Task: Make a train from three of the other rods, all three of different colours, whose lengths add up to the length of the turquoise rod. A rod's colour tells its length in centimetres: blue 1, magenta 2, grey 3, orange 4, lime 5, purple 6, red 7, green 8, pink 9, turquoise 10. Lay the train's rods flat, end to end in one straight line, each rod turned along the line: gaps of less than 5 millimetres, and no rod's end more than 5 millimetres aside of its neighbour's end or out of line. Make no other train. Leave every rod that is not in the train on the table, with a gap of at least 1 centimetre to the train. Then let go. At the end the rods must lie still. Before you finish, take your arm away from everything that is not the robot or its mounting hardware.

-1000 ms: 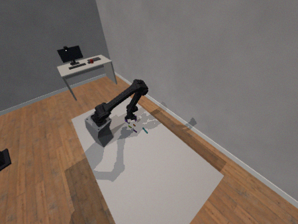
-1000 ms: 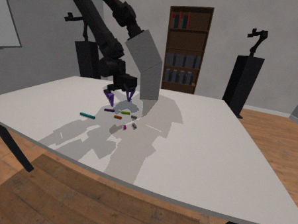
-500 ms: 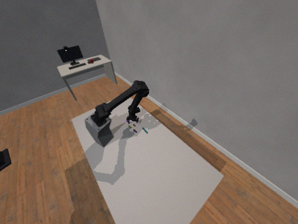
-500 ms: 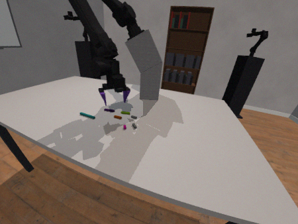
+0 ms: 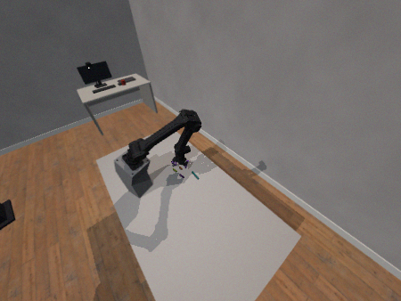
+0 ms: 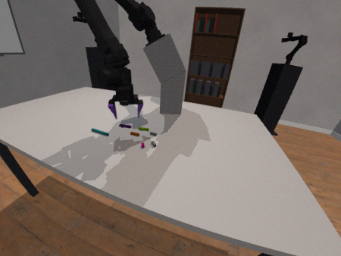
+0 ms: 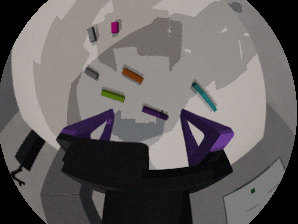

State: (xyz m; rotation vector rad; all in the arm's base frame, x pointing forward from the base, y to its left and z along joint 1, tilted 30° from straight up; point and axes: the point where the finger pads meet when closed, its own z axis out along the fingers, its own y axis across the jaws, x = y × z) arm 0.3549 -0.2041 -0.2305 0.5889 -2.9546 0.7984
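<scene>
Right now the magenta rod is 100 mm to the left of my hand, 100 mm ahead of it and 70 mm below it. Also, from my hand: purple rod 70 mm below, 40 mm behind, 30 mm to the right; then lime rod 70 mm below, 60 mm to the left, 30 mm behind; then orange rod 70 mm below, 40 mm to the left, 20 mm ahead.
</scene>
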